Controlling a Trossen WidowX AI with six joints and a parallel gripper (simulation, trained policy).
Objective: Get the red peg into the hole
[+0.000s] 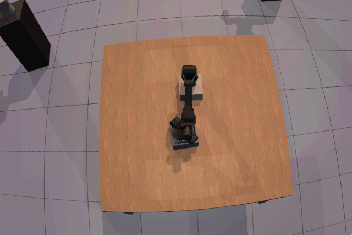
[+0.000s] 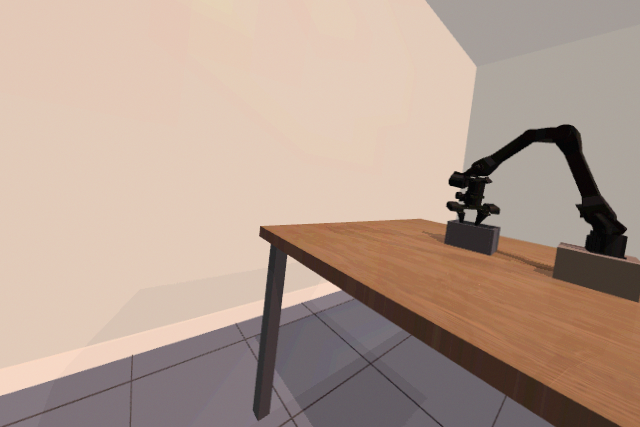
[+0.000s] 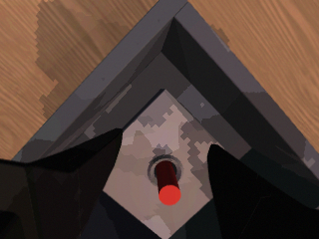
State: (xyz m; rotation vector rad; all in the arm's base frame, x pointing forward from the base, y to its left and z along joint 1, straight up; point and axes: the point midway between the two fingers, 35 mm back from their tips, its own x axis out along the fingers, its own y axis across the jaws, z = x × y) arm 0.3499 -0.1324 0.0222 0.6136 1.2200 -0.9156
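Right now the red peg is 20 mm behind my gripper tip, 20 mm to the left of it and 40 mm below it. Round my gripper tip: grey box 20 mm behind, 20 mm to the left, 60 mm below.
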